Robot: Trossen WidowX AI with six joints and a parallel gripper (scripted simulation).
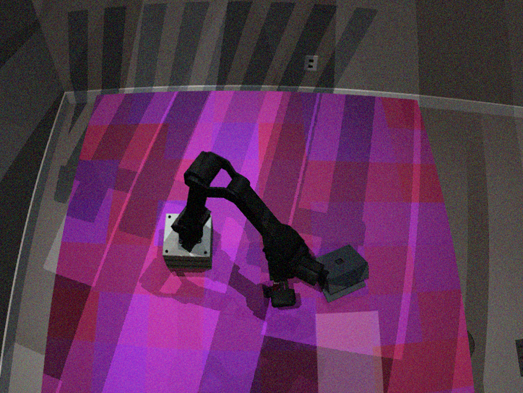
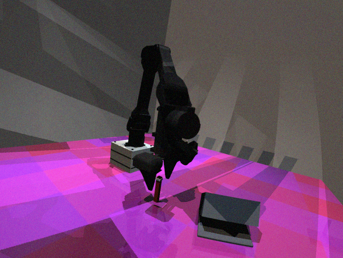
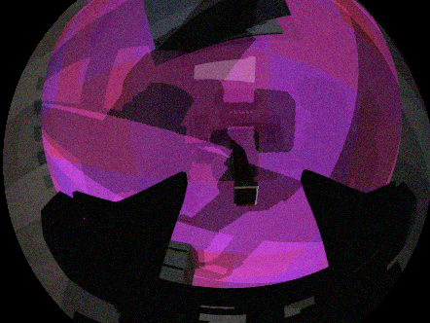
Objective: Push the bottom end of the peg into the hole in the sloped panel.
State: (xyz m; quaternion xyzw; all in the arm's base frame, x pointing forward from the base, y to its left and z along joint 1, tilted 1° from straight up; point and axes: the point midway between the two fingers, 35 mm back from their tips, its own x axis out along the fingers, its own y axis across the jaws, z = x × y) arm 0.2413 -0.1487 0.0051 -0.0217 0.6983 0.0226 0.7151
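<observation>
The red peg lies right at my gripper tip. Round my gripper tip: sloped panel (19 cm ahead, 4 cm to the left, 1 cm below).
</observation>
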